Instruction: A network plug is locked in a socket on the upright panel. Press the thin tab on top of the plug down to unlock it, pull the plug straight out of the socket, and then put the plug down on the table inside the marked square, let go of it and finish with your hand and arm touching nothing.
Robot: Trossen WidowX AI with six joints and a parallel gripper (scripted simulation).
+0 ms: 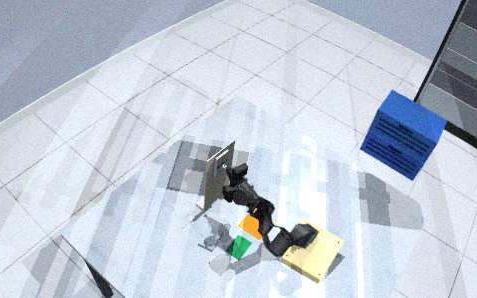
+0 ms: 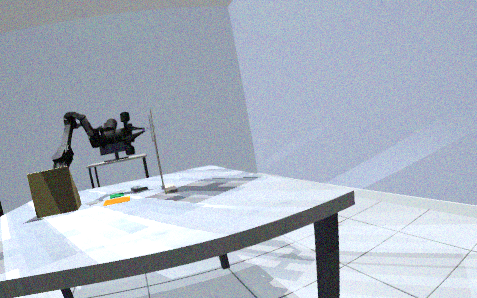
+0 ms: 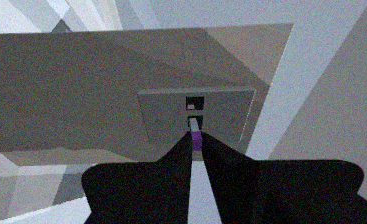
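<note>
My gripper tip is now 180 mm past the orange square, 20 mm to the left of it and 270 mm above it. Round my gripper tip: grey plate (70 mm behind, 170 mm to the left, 260 mm below); upright panel (40 mm ahead, 110 mm below); purple network plug (10 mm ahead).
</note>
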